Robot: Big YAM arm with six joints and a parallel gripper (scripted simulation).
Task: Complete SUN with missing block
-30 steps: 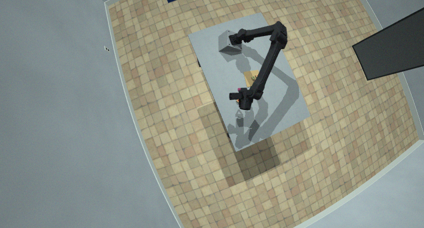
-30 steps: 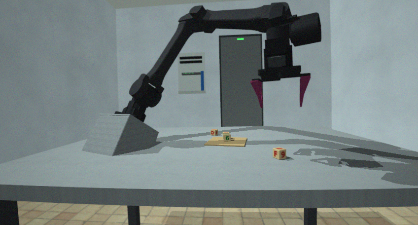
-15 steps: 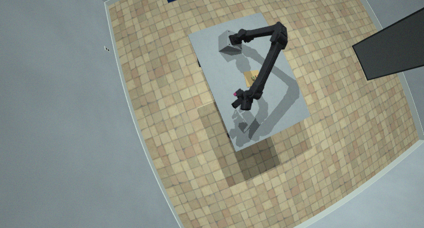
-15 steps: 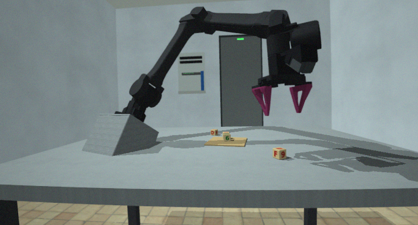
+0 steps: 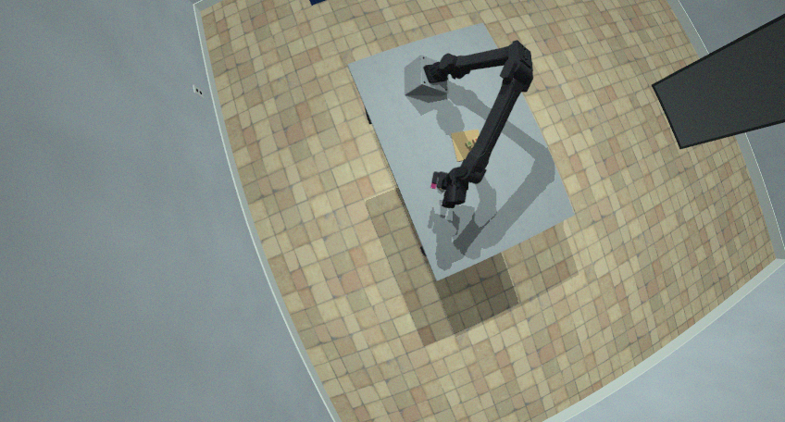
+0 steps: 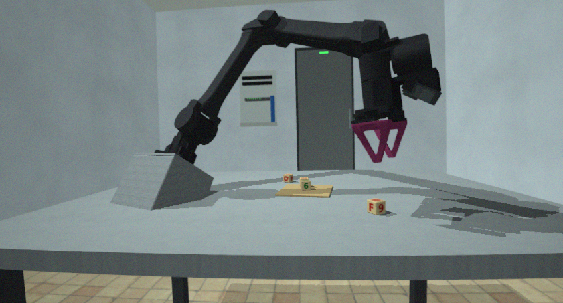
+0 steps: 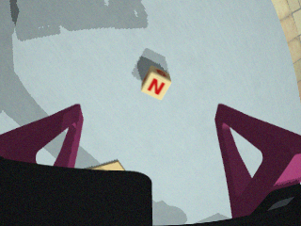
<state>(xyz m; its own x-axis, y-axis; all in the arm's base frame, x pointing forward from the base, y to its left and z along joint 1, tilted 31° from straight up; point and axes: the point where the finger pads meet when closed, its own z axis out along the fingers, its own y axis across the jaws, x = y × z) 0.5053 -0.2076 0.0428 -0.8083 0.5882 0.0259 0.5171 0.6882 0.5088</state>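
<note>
The wooden block lies 20 mm behind my hand and 100 mm below it. Round my hand: mat (160 mm behind, 200 mm to the left, 110 mm below).
</note>
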